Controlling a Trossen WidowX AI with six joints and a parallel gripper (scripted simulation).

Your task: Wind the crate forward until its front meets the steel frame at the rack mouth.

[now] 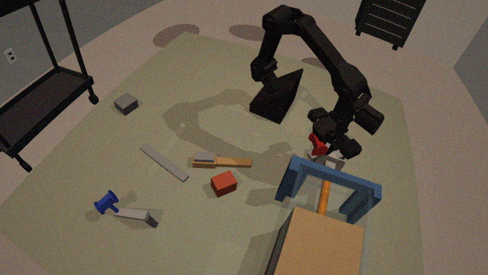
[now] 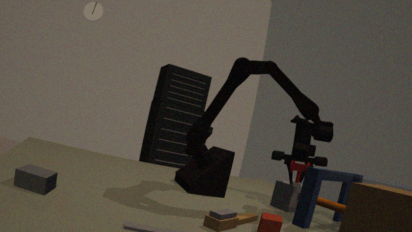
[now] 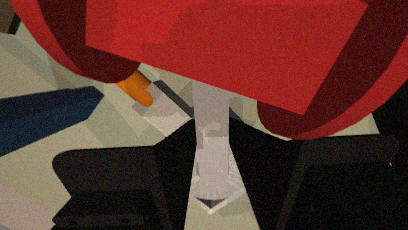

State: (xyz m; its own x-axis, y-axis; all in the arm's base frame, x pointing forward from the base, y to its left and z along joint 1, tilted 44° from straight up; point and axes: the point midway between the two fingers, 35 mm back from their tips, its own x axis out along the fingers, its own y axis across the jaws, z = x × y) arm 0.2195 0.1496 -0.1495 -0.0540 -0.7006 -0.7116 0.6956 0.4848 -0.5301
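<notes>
Now: gripper tip 1 cm short of the red-knobbed winch handle, 1 cm to the left of it and 2 cm below it. The rest, counted from my gripper tip: grey winch: 5 cm behind, 3 cm to the left, 6 cm below; wooden brush: 10 cm ahead, 30 cm to the right, 7 cm below; red knob: 4 cm ahead, 4 cm to the right, 5 cm above.
</notes>
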